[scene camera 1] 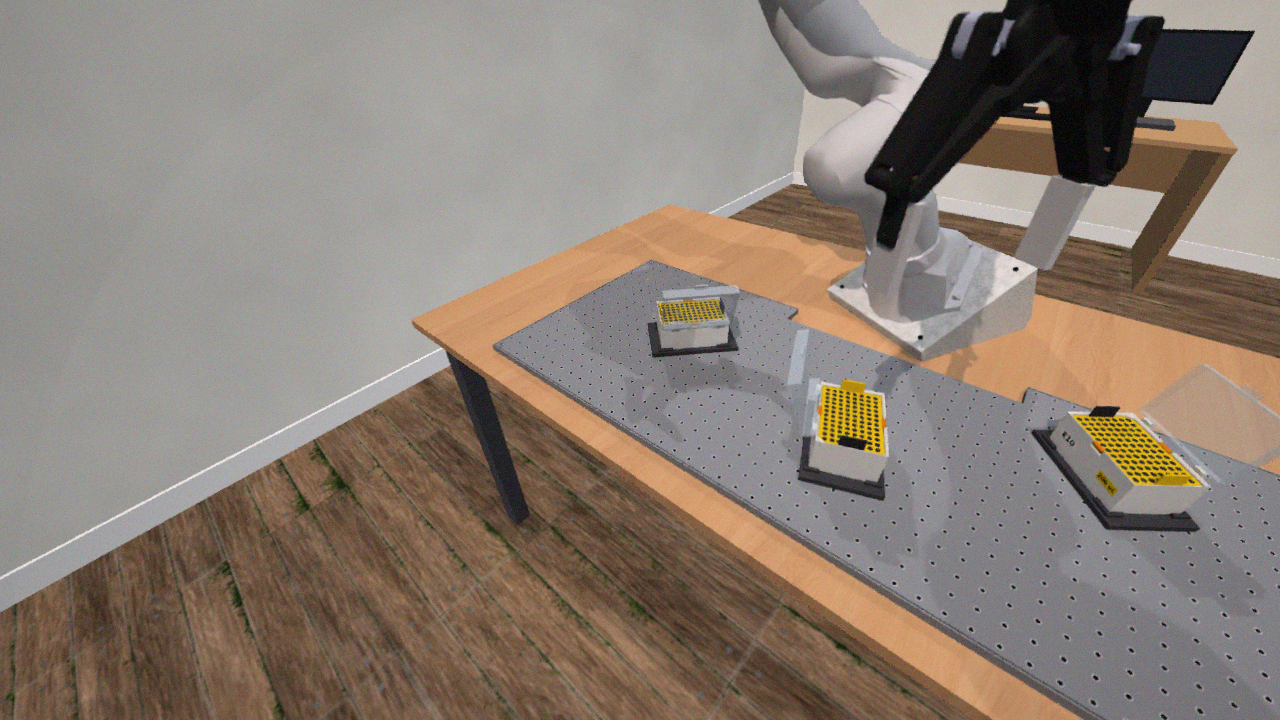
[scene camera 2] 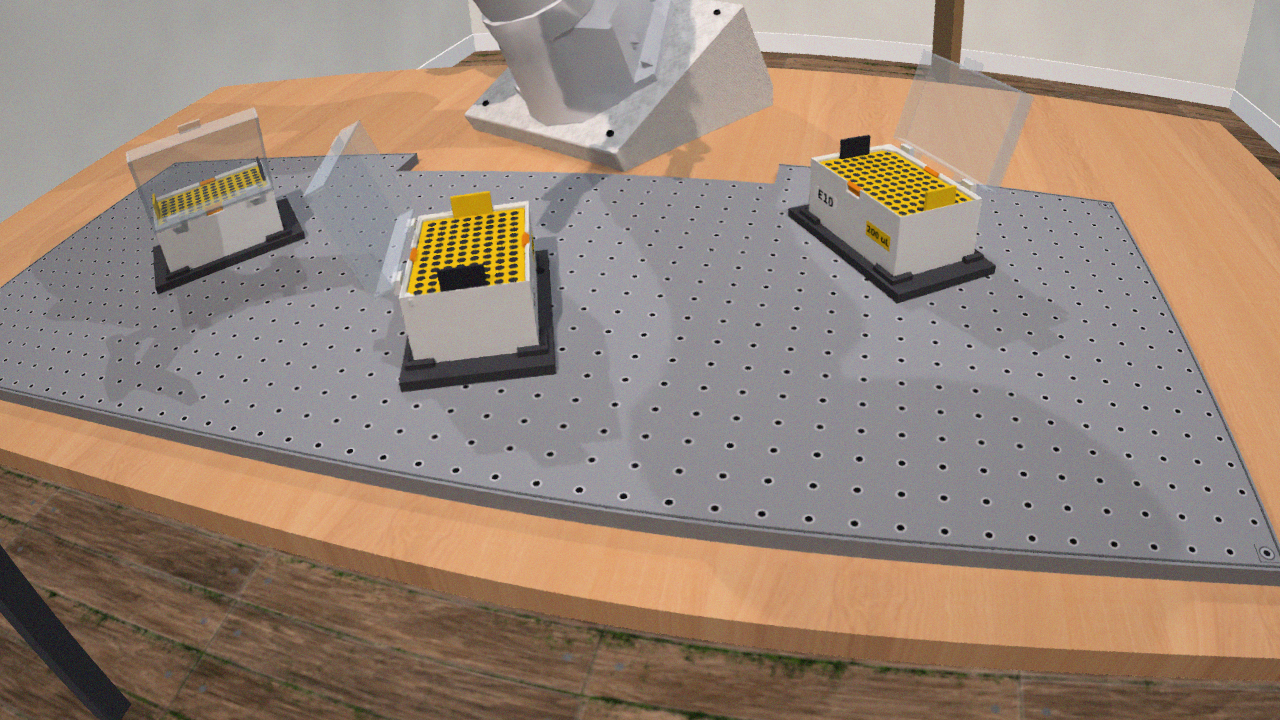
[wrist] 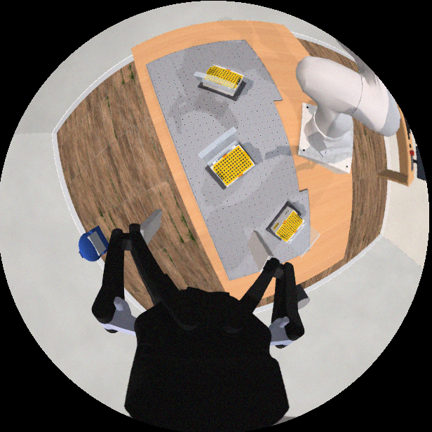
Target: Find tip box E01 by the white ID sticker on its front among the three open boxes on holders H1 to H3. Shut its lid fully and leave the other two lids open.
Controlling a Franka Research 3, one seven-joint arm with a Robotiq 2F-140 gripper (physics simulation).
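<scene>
The right box (scene camera 1: pixel 1093 465) (scene camera 2: pixel 846 198) (wrist: pixel 289 225) reads E10; its clear lid (scene camera 1: pixel 1215 416) (scene camera 2: pixel 962 120) stands open. The middle box (scene camera 1: pixel 848 462) (scene camera 2: pixel 471 324) (wrist: pixel 232 165) has its lid (scene camera 1: pixel 798 358) (scene camera 2: pixel 350 198) (wrist: pixel 218 144) open. The far left box (scene camera 1: pixel 693 334) (scene camera 2: pixel 220 234) (wrist: pixel 225 80) also has its lid (scene camera 1: pixel 700 292) (scene camera 2: pixel 198 154) raised. No ID is readable on the middle or far left box. My gripper (scene camera 1: pixel 980 234) (wrist: pixel 206 228) is open and empty, high above the board, and does not show in scene camera 2.
The boxes sit in dark holders on a grey perforated board (scene camera 1: pixel 742 420) (scene camera 2: pixel 733 429) (wrist: pixel 200 175) on a wooden table (scene camera 1: pixel 554 277) (scene camera 2: pixel 626 573). The arm's base (scene camera 1: pixel 975 295) (scene camera 2: pixel 698 80) (wrist: pixel 327 150) stands behind the board. A desk with a monitor (scene camera 1: pixel 1199 67) is at the back.
</scene>
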